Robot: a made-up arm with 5 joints. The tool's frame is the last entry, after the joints. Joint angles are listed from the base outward.
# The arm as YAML. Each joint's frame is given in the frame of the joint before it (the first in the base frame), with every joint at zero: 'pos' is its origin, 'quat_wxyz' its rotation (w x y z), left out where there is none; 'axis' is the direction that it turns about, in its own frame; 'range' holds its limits. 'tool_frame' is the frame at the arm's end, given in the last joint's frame.
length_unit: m
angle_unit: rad
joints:
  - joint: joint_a
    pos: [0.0, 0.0, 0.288]
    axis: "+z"
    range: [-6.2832, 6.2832]
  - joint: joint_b
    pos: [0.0, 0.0, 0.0]
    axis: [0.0, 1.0, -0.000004]
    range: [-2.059, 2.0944]
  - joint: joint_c
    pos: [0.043, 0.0, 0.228]
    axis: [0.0, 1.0, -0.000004]
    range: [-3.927, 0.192]
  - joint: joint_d
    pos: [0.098, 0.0, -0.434]
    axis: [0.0, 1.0, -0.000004]
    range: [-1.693, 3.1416]
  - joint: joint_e
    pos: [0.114, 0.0, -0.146]
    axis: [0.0, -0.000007, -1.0]
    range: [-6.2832, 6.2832]
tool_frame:
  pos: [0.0, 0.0, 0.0]
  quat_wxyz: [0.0, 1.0, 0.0, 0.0]
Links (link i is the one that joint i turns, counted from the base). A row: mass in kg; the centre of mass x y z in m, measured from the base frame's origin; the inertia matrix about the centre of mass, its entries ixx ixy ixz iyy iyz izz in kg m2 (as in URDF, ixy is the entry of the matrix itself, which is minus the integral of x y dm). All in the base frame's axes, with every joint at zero. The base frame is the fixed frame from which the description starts. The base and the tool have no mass.
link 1: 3.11; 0.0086 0.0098 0.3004; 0.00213 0 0 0.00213 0 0.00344
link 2: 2.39; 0.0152 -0.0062 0.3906; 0.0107 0 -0.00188 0.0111 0 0.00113
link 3: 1.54; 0.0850 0.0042 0.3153; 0.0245 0 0.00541 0.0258 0 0.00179
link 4: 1.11; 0.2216 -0.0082 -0.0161; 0.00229 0 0.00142 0.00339 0 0.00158
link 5: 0.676; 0.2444 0.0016 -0.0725; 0.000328 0 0 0.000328 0 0.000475
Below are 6 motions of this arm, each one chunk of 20 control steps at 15 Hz.
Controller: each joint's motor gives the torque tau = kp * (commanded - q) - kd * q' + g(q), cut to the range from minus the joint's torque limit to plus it. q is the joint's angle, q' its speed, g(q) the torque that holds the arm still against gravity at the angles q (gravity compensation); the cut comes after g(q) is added. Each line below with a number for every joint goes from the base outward.
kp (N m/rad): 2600 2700 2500 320 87
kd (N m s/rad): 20 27 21 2.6 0.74
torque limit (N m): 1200 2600 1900 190 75
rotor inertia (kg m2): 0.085 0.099 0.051 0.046 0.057
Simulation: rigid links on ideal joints. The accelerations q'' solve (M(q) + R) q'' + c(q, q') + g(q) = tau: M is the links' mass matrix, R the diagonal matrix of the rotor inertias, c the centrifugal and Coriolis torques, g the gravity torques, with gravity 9.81 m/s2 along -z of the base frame. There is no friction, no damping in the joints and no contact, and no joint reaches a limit. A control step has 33 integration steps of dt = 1/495 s. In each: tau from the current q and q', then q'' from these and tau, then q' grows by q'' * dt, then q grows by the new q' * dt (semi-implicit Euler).
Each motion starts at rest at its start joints. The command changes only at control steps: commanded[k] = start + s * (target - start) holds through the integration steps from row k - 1 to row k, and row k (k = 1, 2, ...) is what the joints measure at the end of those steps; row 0 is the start. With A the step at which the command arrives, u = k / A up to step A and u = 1 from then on. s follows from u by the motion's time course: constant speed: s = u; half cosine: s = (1 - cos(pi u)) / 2; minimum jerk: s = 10 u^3 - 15 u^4 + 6 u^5; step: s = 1 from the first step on.
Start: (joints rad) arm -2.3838 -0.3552 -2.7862 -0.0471 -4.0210
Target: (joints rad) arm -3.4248 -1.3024 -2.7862 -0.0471 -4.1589
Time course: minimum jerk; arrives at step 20
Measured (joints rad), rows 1 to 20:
1: -2.3850 -0.3565 -2.7863 -0.0474 -4.0213
2: -2.3925 -0.3646 -2.7872 -0.0490 -4.0230
3: -2.4108 -0.3843 -2.7891 -0.0522 -4.0262
4: -2.4423 -0.4168 -2.7912 -0.0557 -4.0315
5: -2.4880 -0.4631 -2.7935 -0.0592 -4.0389
6: -2.5490 -0.5229 -2.7960 -0.0631 -4.0482
7: -2.6283 -0.5941 -2.7981 -0.0663 -4.0590
8: -2.7262 -0.6743 -2.7997 -0.0684 -4.0705
9: -2.8327 -0.7601 -2.8005 -0.0689 -4.0824
10: -2.9350 -0.8486 -2.8007 -0.0686 -4.0951
11: -3.0332 -0.9366 -2.8005 -0.0682 -4.1077
12: -3.1260 -1.0203 -2.7998 -0.0669 -4.1197
13: -3.2092 -1.0965 -2.7985 -0.0648 -4.1306
14: -3.2806 -1.1625 -2.7968 -0.0623 -4.1400
15: -3.3379 -1.2162 -2.7948 -0.0594 -4.1475
16: -3.3800 -1.2564 -2.7926 -0.0562 -4.1530
17: -3.4072 -1.2832 -2.7905 -0.0530 -4.1566
18: -3.4211 -1.2976 -2.7885 -0.0500 -4.1584
19: -3.4251 -1.3025 -2.7870 -0.0478 -4.1589
20: -3.4246 -1.3023 -2.7861 -0.0467 -4.1589

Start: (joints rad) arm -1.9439 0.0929 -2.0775 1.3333 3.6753
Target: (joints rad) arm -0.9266 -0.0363 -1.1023 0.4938 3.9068
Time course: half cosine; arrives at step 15
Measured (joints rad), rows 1 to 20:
1: -1.9286 0.0928 -2.0659 1.3246 3.6788
2: -1.8882 0.0915 -2.0324 1.2984 3.6881
3: -1.8287 0.0869 -1.9799 1.2548 3.7017
4: -1.7517 0.0796 -1.9105 1.1970 3.7192
5: -1.6606 0.0702 -1.8268 1.1280 3.7399
6: -1.5598 0.0586 -1.7330 1.0499 3.7628
7: -1.4536 0.0457 -1.6329 0.9665 3.7869
8: -1.3467 0.0319 -1.5309 0.8811 3.8113
9: -1.2439 0.0179 -1.4315 0.7970 3.8347
10: -1.1496 0.0044 -1.3391 0.7177 3.8563
11: -1.0678 -0.0079 -1.2576 0.6463 3.8749
12: -1.0021 -0.0185 -1.1906 0.5859 3.8899
13: -0.9551 -0.0268 -1.1410 0.5391 3.9006
14: -0.9291 -0.0327 -1.1111 0.5082 3.9064
15: -0.9251 -0.0358 -1.1020 0.4946 3.9072
16: -0.9273 -0.0365 -1.1026 0.4929 3.9065
17: -0.9263 -0.0362 -1.1022 0.4940 3.9069
18: -0.9267 -0.0363 -1.1023 0.4938 3.9068
19: -0.9266 -0.0364 -1.1024 0.4936 3.9067
20: -0.9266 -0.0362 -1.1022 0.4939 3.9068

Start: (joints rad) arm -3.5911 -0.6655 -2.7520 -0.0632 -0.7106
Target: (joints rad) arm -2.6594 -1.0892 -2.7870 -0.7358 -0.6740
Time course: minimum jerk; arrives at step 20
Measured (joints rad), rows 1 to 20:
1: -3.5899 -0.6661 -2.7521 -0.0642 -0.7106
2: -3.5825 -0.6699 -2.7529 -0.0703 -0.7103
3: -3.5642 -0.6791 -2.7547 -0.0848 -0.7097
4: -3.5324 -0.6940 -2.7571 -0.1085 -0.7085
5: -3.4862 -0.7152 -2.7601 -0.1419 -0.7068
6: -3.4259 -0.7423 -2.7635 -0.1847 -0.7045
7: -3.3537 -0.7744 -2.7672 -0.2355 -0.7018
8: -3.2725 -0.8104 -2.7710 -0.2924 -0.6986
9: -3.1858 -0.8491 -2.7747 -0.3536 -0.6952
10: -3.0970 -0.8888 -2.7782 -0.4166 -0.6917
11: -3.0098 -0.9281 -2.7813 -0.4790 -0.6883
12: -2.9274 -0.9653 -2.7839 -0.5383 -0.6850
13: -2.8530 -0.9991 -2.7859 -0.5922 -0.6821
14: -2.7892 -1.0282 -2.7874 -0.6388 -0.6795
15: -2.7379 -1.0519 -2.7883 -0.6766 -0.6774
16: -2.7000 -1.0695 -2.7886 -0.7048 -0.6759
17: -2.6755 -1.0810 -2.7884 -0.7233 -0.6748
18: -2.6629 -1.0872 -2.7879 -0.7330 -0.6743
19: -2.6591 -1.0892 -2.7873 -0.7360 -0.6740
20: -2.6595 -1.0891 -2.7870 -0.7358 -0.6740

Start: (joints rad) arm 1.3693 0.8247 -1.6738 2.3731 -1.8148
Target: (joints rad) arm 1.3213 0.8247 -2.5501 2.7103 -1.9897
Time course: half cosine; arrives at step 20
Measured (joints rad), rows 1 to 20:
1: 1.3689 0.8235 -1.6801 2.3757 -1.8164
2: 1.3679 0.8217 -1.6975 2.3824 -1.8205
3: 1.3663 0.8203 -1.7249 2.3928 -1.8264
4: 1.3641 0.8188 -1.7618 2.4072 -1.8343
5: 1.3615 0.8176 -1.8073 2.4248 -1.8438
6: 1.3585 0.8165 -1.8603 2.4455 -1.8547
7: 1.3552 0.8156 -1.9195 2.4686 -1.8668
8: 1.3516 0.8150 -1.9833 2.4937 -1.8798
9: 1.3479 0.8146 -2.0503 2.5200 -1.8934
10: 1.3441 0.8145 -2.1188 2.5469 -1.9071
11: 1.3403 0.8146 -2.1872 2.5737 -1.9208
12: 1.3367 0.8150 -2.2537 2.5996 -1.9340
13: 1.3333 0.8156 -2.3168 2.6241 -1.9463
14: 1.3302 0.8164 -2.3748 2.6465 -1.9577
15: 1.3274 0.8174 -2.4264 2.6662 -1.9676
16: 1.3251 0.8186 -2.4703 2.6827 -1.9760
17: 1.3233 0.8199 -2.5053 2.6957 -1.9825
18: 1.3221 0.8213 -2.5307 2.7047 -1.9870
19: 1.3214 0.8229 -2.5458 2.7096 -1.9895
20: 1.3213 0.8244 -2.5503 2.7104 -1.9898

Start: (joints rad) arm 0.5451 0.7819 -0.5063 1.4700 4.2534
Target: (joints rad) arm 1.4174 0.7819 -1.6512 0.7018 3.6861
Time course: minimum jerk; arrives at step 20
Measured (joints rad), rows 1 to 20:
1: 0.5461 0.7817 -0.5080 1.4682 4.2524
2: 0.5525 0.7804 -0.5184 1.4579 4.2466
3: 0.5682 0.7787 -0.5417 1.4379 4.2337
4: 0.5954 0.7765 -0.5807 1.4065 4.2131
5: 0.6347 0.7742 -0.6360 1.3639 4.1841
6: 0.6856 0.7718 -0.7071 1.3109 4.1472
7: 0.7466 0.7696 -0.7921 1.2493 4.1035
8: 0.8167 0.7676 -0.8881 1.1813 4.0544
9: 0.8981 0.7661 -0.9914 1.1097 4.0019
10: 0.9911 0.7654 -1.0979 1.0379 3.9485
11: 1.0841 0.7657 -1.2034 0.9688 3.8963
12: 1.1647 0.7665 -1.3041 0.9045 3.8469
13: 1.2350 0.7677 -1.3963 0.8464 3.8020
14: 1.2957 0.7696 -1.4766 0.7970 3.7636
15: 1.3439 0.7718 -1.5423 0.7577 3.7327
16: 1.3795 0.7743 -1.5919 0.7290 3.7099
17: 1.4024 0.7768 -1.6253 0.7110 3.6953
18: 1.4142 0.7792 -1.6438 0.7024 3.6879
19: 1.4176 0.7810 -1.6506 0.7007 3.6858
20: 1.4173 0.7820 -1.6511 0.7019 3.6862

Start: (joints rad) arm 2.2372 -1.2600 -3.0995 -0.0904 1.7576
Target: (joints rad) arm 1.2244 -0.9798 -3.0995 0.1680 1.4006
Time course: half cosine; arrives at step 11
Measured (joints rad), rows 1 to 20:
1: 2.2052 -1.2533 -3.0986 -0.0833 1.7472
2: 2.1284 -1.2337 -3.0962 -0.0629 1.7197
3: 2.0232 -1.2053 -3.0944 -0.0349 1.6824
4: 1.8924 -1.1709 -3.0937 -0.0021 1.6368
5: 1.7493 -1.1317 -3.0929 0.0351 1.5859
6: 1.6048 -1.0915 -3.0927 0.0722 1.5350
7: 1.4704 -1.0539 -3.0933 0.1061 1.4874
8: 1.3573 -1.0211 -3.0939 0.1353 1.4473
9: 1.2742 -0.9964 -3.0951 0.1565 1.4178
10: 1.2280 -0.9819 -3.0968 0.1681 1.4014
11: 1.2223 -0.9787 -3.0987 0.1694 1.3994
12: 1.2256 -0.9805 -3.1000 0.1669 1.4014
13: 1.2237 -0.9799 -3.0995 0.1680 1.4003
14: 1.2248 -0.9794 -3.0992 0.1686 1.4005
15: 1.2242 -0.9801 -3.0997 0.1676 1.4008
16: 1.2245 -0.9798 -3.0995 0.1680 1.4005
17: 1.2243 -0.9796 -3.0994 0.1682 1.4006
18: 1.2244 -0.9799 -3.0996 0.1678 1.4006
19: 1.2244 -0.9798 -3.0995 0.1680 1.4006
20: 1.2244 -0.9797 -3.0995 0.1681 1.4006

